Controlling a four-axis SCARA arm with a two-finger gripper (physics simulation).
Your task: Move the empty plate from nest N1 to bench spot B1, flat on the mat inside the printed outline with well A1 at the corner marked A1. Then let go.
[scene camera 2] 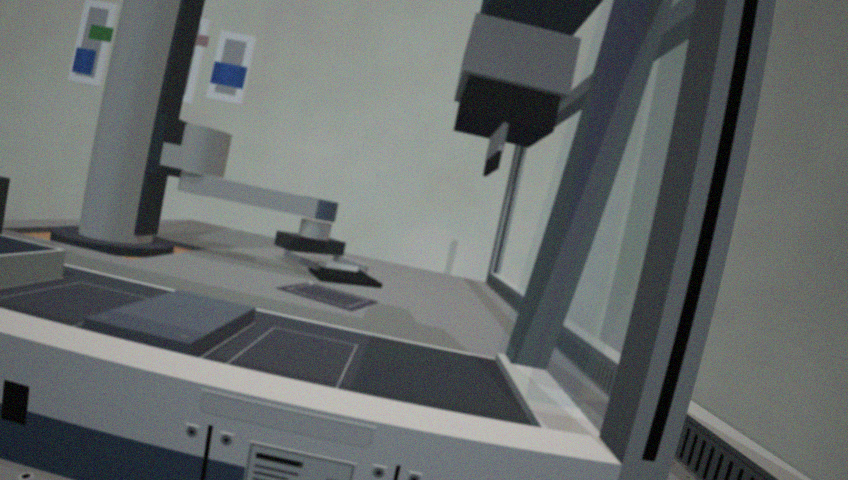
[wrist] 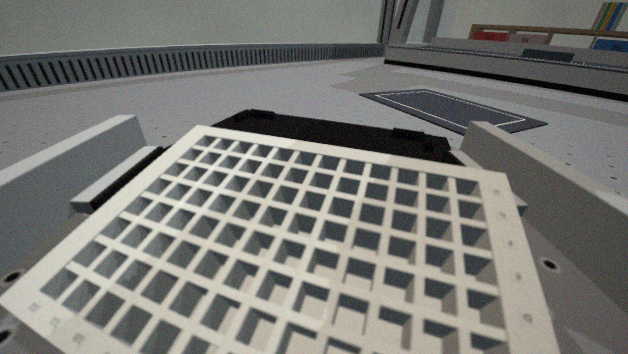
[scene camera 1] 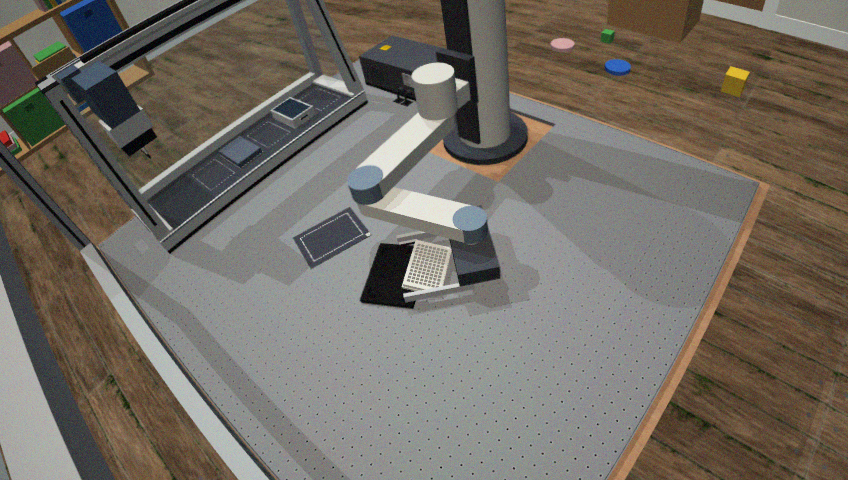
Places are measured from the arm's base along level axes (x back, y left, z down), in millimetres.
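Pixels of known places: gripper, between the fingertips: (scene camera 2: 343, 267) (wrist: 305, 136) (scene camera 1: 400, 267); arm's base, origin of its link: (scene camera 1: 485, 137).
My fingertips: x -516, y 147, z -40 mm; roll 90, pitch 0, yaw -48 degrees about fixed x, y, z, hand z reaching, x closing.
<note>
Ahead of a thing's pixels: the offset from my fingertips to its top centre. "*": to the spot under its first point.
The cream plate @(dx +40, dy +43, dz -7 mm) (scene camera 1: 427, 264) (scene camera 2: 345, 267) (wrist: 330, 210), its wells empty, lies on the black nest N1 @(dx -11, dy -11, dz +10 mm) (scene camera 1: 386, 276) (scene camera 2: 351, 277) (wrist: 325, 131), whose far part shows beyond it. Whether it is fully seated is unclear. Faint marks show along its near and right rims; I cannot read them. My gripper (scene camera 1: 402, 267) (wrist: 305, 136) is open, low, with one finger on each side of the plate; gaps to the pads are hard to judge. The dark mat B1 (scene camera 1: 331, 237) (scene camera 2: 327, 296) (wrist: 450, 107) with its white outline lies beside the nest. A small white mark shows at one corner in scene camera 1.
A framed deck (scene camera 1: 264, 178) (scene camera 2: 357, 404) holds a blue-grey block (scene camera 1: 240, 149) (scene camera 2: 172, 315) and a white box @(* dx +235, dy -690, dz -53 mm) (scene camera 1: 292, 111). A dark tool head (scene camera 1: 110, 101) (scene camera 2: 511, 65) hangs over it. A dark box @(* dx +607, dy -557, dz -87 mm) (scene camera 1: 398, 56) stands beside the arm's column (scene camera 1: 487, 77) (scene camera 2: 127, 118).
</note>
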